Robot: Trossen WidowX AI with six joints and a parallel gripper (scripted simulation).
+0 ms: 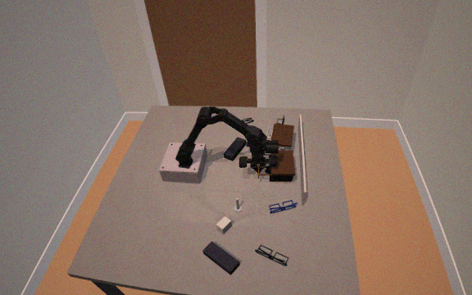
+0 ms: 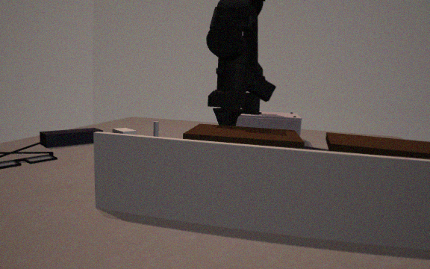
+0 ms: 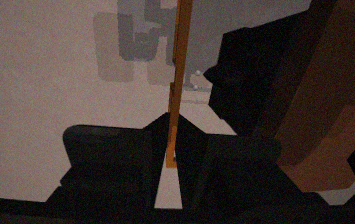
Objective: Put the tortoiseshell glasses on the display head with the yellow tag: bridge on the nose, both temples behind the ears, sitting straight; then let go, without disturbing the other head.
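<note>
Right now the glasses is 30 mm ahead of my gripper tip, 50 mm to the left of it and 10 mm above it. Also, from my gripper tip: long white panel 210 mm ahead, 180 mm to the left, 10 mm below; then brown display head 90 mm ahead, 50 mm to the left, 10 mm below; then white peg 70 mm behind, 200 mm to the right, 40 mm below.
</note>
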